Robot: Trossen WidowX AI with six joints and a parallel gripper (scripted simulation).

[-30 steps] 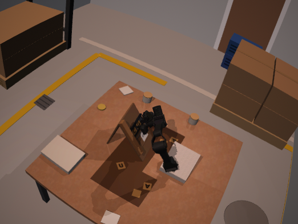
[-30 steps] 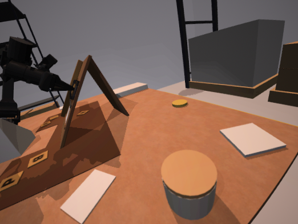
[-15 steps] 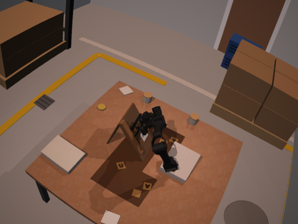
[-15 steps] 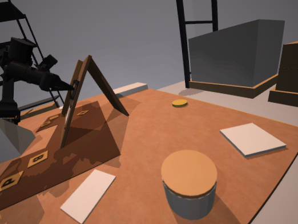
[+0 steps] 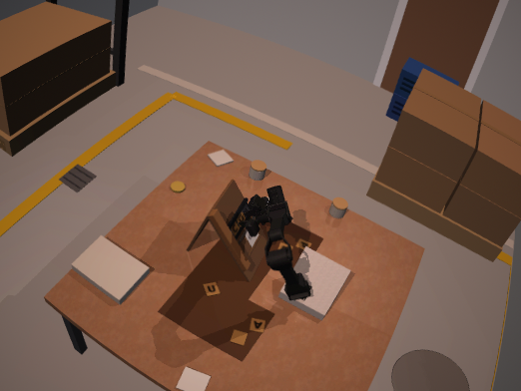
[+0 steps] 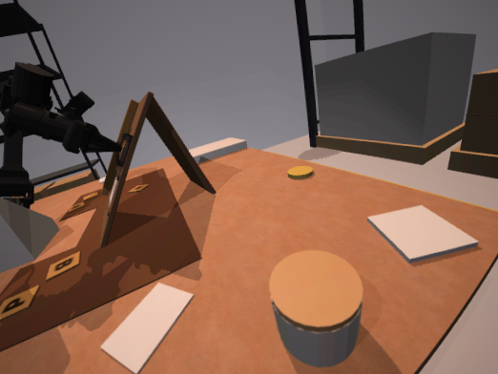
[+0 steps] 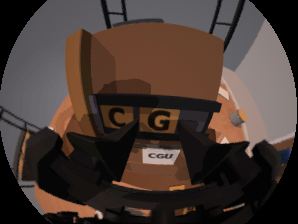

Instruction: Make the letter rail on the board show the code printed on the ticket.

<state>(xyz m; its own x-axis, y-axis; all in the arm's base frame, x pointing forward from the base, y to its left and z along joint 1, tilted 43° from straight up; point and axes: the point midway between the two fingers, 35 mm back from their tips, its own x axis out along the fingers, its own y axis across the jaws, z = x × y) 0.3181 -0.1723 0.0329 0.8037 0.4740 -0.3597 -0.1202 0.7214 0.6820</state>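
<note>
Now: the white ticket 8 cm below my gripper tip, 5 cm behind it and 2 cm to the right of it. The rest, counted from my gripper tip: dark mat (18 cm below, 15 cm behind, 9 cm to the left); yellow disc (41 cm ahead, 17 cm below, 15 cm to the right); white card (36 cm to the right, 18 cm below, 1 cm behind).
</note>
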